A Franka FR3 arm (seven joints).
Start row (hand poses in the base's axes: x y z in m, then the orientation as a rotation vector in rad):
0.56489 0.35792 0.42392 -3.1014 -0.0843 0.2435
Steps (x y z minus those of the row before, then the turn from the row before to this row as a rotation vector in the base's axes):
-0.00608 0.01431 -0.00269 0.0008 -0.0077 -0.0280
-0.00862 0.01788 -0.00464 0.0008 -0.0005 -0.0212
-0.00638 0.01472 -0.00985 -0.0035 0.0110 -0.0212
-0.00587 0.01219 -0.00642 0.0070 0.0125 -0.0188
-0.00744 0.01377 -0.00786 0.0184 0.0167 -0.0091
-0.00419 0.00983 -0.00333 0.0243 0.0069 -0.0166
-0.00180 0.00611 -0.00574 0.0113 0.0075 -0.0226
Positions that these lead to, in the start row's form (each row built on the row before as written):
0.55881 0.37223 0.42123 -3.1005 -0.0411 0.2307
0.55019 0.39011 0.41659 -3.0985 -0.0083 0.2292
0.54381 0.40483 0.40674 -3.0990 0.0253 0.2458
0.53794 0.41702 0.40032 -3.0887 0.0537 0.2641
0.53050 0.43079 0.39246 -3.0674 0.0655 0.2884
0.52631 0.44062 0.38913 -3.0404 0.0871 0.2966
0.52451 0.44673 0.38339 -3.0251 0.1198 0.3058

